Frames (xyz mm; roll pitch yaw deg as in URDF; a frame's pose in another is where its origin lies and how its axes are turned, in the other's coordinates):
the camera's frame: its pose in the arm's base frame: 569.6 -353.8 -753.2 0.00 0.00 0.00
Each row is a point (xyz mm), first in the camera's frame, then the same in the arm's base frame.
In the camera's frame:
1: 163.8 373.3 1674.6
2: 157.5 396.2 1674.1
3: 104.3 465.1 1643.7
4: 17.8 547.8 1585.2
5: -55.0 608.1 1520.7
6: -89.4 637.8 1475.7
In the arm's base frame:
1: 733.4 19.5 921.4
2: 727.1 42.4 920.9
3: 673.9 111.3 890.5
4: 587.4 194.0 832.0
5: 514.6 254.3 767.5
6: 480.2 284.0 722.5

